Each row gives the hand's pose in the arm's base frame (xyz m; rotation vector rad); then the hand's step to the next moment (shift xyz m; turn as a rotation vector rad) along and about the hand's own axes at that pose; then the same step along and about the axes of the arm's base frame.
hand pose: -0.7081 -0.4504 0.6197 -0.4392 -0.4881 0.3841
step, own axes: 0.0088 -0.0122 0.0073 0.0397 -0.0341 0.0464
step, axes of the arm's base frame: 0.0064 -0.0040 0.0149 0.0165 0.0036 0.0679
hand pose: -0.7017 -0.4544 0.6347 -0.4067 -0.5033 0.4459
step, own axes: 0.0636 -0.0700 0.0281 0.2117 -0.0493 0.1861
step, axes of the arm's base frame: 0.0561 -0.0189 0.0789 0.0809 0.1131 0.2501
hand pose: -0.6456 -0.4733 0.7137 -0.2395 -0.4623 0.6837
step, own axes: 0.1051 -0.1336 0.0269 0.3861 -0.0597 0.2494
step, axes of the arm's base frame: 0.1320 -0.0302 0.1063 0.1746 0.2234 0.3667
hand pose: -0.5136 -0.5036 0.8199 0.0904 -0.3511 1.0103
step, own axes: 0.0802 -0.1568 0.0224 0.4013 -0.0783 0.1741
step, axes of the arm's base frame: 0.1650 -0.0237 0.0611 0.2160 0.2435 0.3025
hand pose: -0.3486 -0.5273 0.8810 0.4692 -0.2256 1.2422
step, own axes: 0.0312 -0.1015 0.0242 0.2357 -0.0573 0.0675
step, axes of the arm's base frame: 0.1079 -0.0092 0.0120 0.1346 0.1562 0.1445
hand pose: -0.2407 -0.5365 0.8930 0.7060 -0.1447 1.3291
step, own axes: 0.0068 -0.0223 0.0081 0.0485 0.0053 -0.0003
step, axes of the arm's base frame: 0.0247 -0.0002 0.0010 0.0078 0.0410 0.0252
